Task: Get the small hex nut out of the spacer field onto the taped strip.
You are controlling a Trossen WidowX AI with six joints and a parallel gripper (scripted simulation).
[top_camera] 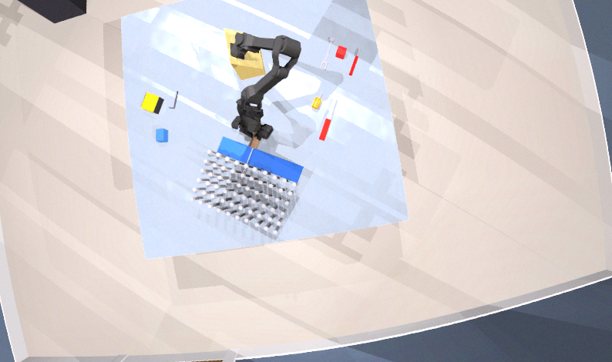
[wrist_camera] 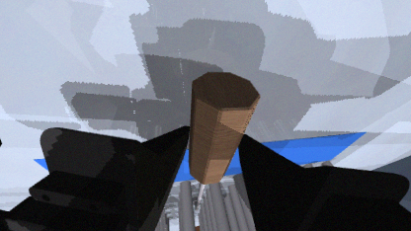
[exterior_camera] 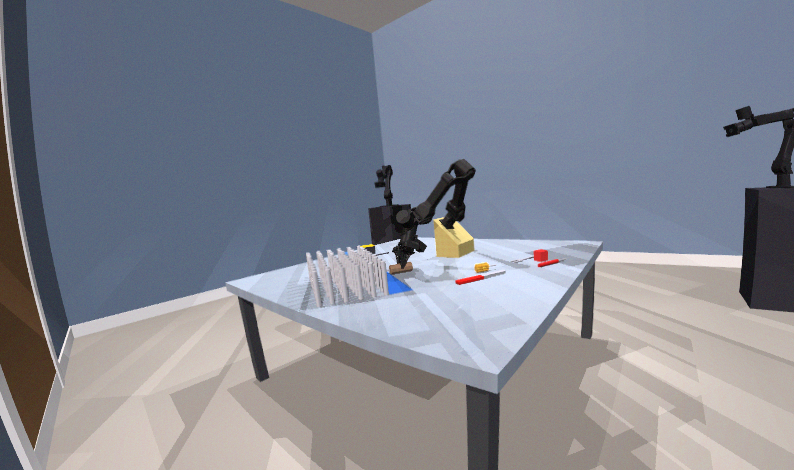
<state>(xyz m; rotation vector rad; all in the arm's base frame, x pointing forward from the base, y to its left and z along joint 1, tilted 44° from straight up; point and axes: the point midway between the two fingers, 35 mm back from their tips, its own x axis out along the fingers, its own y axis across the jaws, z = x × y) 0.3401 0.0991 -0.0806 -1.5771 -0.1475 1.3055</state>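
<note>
Now: the blue taped strip 9 cm ahead of my gripper tip and 2 cm below it. Also, from my gripper tip: wooden-handled tool 9 cm ahead, 5 cm to the right; then orange stub tool 30 cm to the left, 13 cm behind; then blue cube 46 cm to the right, 9 cm behind.
</note>
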